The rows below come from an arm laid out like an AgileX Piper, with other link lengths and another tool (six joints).
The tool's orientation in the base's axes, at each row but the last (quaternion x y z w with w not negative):
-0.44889, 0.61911, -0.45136, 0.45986
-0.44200, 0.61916, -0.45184, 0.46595
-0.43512, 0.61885, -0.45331, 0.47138
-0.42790, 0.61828, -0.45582, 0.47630
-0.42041, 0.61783, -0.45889, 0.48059
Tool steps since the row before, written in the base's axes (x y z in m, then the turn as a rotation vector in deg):
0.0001, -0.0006, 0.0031, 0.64, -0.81, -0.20
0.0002, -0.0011, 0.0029, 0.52, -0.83, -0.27
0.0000, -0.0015, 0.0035, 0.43, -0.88, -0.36
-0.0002, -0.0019, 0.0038, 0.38, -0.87, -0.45
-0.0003, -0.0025, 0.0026, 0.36, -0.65, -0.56
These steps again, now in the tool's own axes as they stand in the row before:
0.0001, -0.0031, -0.0003, 0.71, -0.05, 0.78
0.0005, -0.0031, -0.0001, 0.76, 0.03, 0.67
0.0008, -0.0037, -0.0003, 0.84, 0.12, 0.61
0.0011, -0.0041, -0.0004, 0.86, 0.21, 0.57
0.0019, -0.0031, -0.0002, 0.67, 0.37, 0.52

